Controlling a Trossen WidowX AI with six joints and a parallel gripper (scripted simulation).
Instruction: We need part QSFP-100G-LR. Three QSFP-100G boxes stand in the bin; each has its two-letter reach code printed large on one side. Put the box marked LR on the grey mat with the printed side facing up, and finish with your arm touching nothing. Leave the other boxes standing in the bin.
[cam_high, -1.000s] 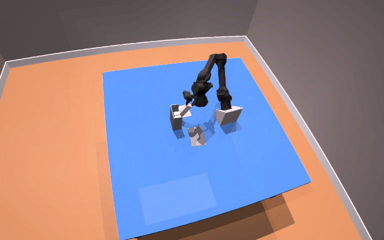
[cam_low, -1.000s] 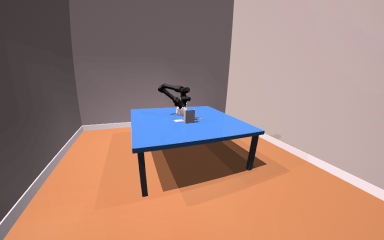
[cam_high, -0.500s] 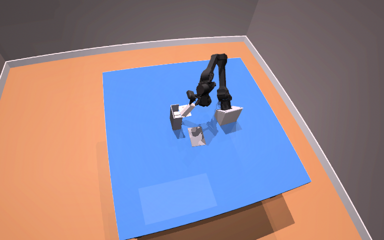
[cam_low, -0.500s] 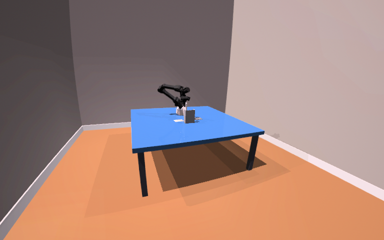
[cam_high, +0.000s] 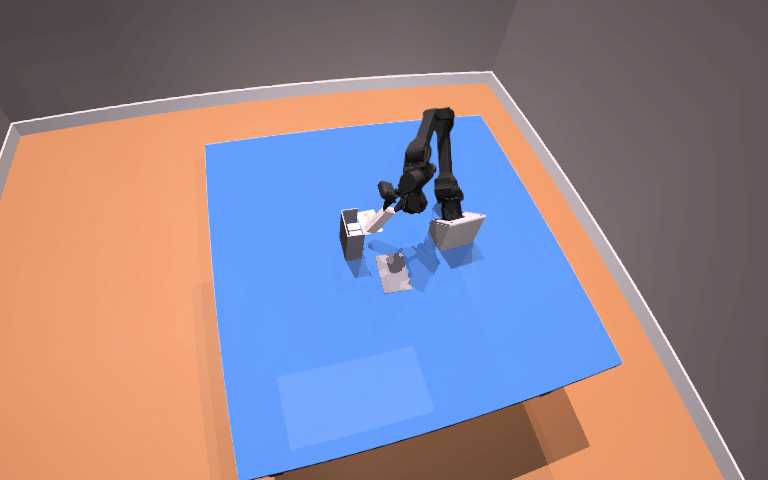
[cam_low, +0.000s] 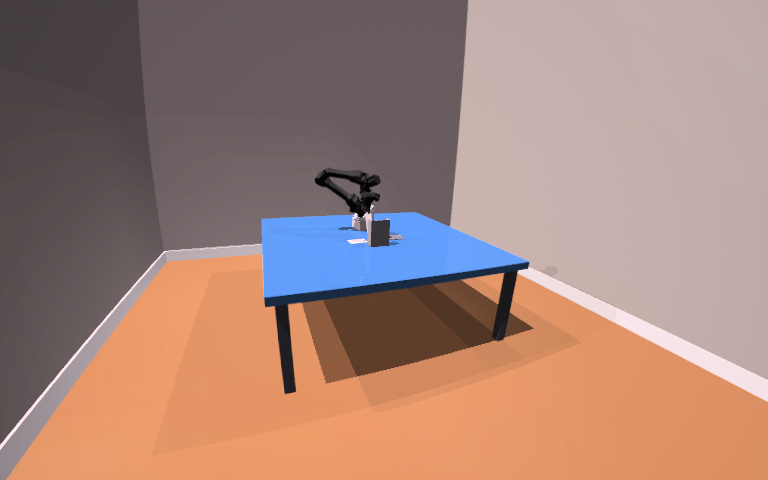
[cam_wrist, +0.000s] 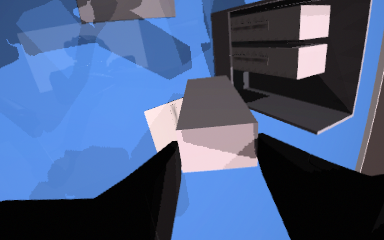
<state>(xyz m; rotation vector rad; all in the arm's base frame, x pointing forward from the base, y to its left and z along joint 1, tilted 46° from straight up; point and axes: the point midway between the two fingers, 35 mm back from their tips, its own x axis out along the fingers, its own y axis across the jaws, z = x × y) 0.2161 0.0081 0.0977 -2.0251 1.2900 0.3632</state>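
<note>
Right now my gripper tip is 20 mm short of the white box, 10 mm to the left of it and 50 mm above it. The rest, counted from my gripper tip: flat white piece (30 mm ahead, 80 mm to the right, 150 mm below); grey mat (20 mm ahead, 150 mm to the left, 150 mm below).
</note>
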